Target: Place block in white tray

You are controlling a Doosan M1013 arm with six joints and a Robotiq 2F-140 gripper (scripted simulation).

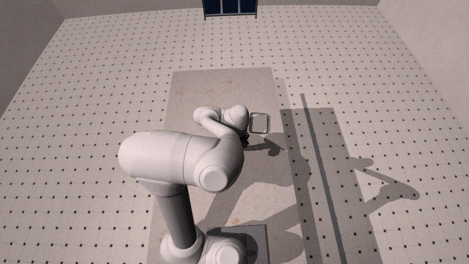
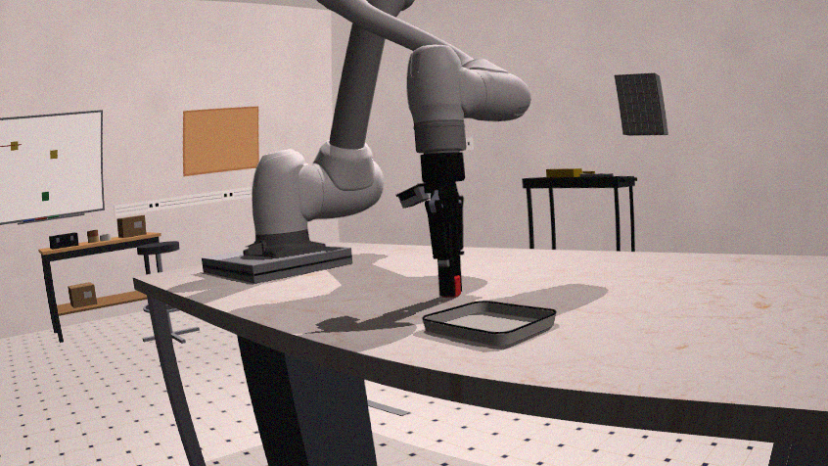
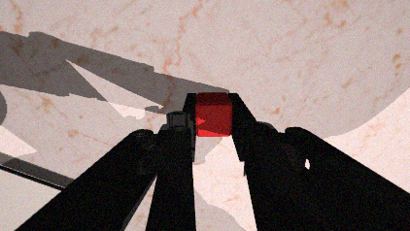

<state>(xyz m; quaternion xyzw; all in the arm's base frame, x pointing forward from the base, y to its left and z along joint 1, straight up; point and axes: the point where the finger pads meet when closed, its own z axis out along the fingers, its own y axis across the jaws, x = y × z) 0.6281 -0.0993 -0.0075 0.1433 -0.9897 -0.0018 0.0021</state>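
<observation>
Right now my hand is 190 mm short of the white tray, 160 mm to the left of it and 20 mm above it. Round my hand: red block 20 mm below.
</observation>
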